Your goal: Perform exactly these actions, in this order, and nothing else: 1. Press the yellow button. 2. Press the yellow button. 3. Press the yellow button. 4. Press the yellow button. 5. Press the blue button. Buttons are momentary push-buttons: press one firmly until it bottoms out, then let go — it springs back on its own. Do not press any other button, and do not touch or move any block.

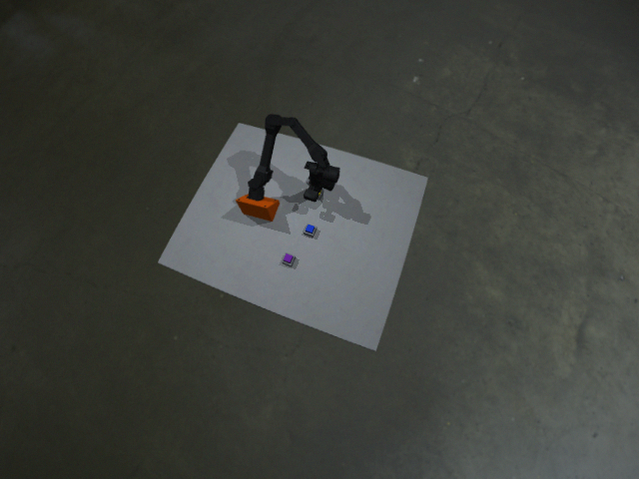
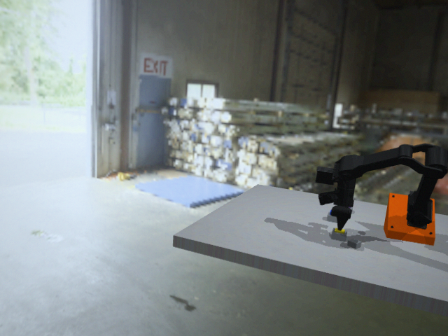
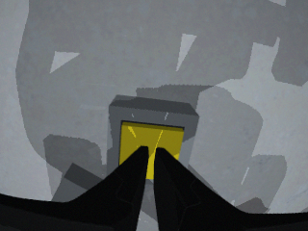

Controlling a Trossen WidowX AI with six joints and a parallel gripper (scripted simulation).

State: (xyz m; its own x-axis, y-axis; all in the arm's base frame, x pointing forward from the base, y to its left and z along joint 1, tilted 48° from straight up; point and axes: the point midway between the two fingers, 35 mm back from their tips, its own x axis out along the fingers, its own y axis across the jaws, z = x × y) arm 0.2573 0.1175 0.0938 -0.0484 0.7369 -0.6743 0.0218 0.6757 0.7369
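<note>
The yellow button is right at my gripper tip. Round my gripper tip: small grey block (5 cm to the left, 5 cm behind, 2 cm below); blue button (20 cm to the right, 3 cm ahead); purple button (36 cm to the right, 1 cm behind).
</note>
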